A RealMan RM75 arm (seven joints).
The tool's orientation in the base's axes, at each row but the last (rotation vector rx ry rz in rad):
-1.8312 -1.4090 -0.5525
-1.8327 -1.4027 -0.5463
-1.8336 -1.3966 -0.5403
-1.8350 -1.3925 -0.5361
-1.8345 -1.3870 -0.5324
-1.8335 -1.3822 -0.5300
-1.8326 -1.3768 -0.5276
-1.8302 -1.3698 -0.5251
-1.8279 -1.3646 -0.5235
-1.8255 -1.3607 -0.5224
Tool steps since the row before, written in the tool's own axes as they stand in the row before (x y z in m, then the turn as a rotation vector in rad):
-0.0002 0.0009 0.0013 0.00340 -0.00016 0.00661
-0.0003 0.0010 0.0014 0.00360 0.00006 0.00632
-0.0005 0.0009 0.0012 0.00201 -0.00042 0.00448
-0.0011 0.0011 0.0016 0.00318 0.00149 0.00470
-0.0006 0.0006 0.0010 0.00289 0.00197 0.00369
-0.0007 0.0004 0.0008 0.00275 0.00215 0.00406
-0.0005 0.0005 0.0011 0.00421 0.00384 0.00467
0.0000 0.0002 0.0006 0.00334 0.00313 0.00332
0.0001 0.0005 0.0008 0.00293 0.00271 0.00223
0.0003 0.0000 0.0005 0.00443 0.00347 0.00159
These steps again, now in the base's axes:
0.0007 0.0008 -0.0012 0.00020 0.00725 -0.00165
0.0007 0.0008 -0.0014 0.00050 0.00712 -0.00140
0.0006 0.0005 -0.0014 -0.00026 0.00476 -0.00123
0.0005 0.0004 -0.0021 0.00189 0.00544 -0.00114
0.0003 0.0003 -0.0012 0.00236 0.00442 -0.00087
0.0001 0.0001 -0.0011 0.00244 0.00460 -0.00126
0.0002 0.0005 -0.0012 0.00444 0.00577 -0.00115
0.0001 0.0004 -0.0004 0.00364 0.00427 -0.00070
0.0004 0.0006 -0.0006 0.00325 0.00321 -0.00019
0.0000 0.0006 -0.0001 0.00455 0.00353 0.00101

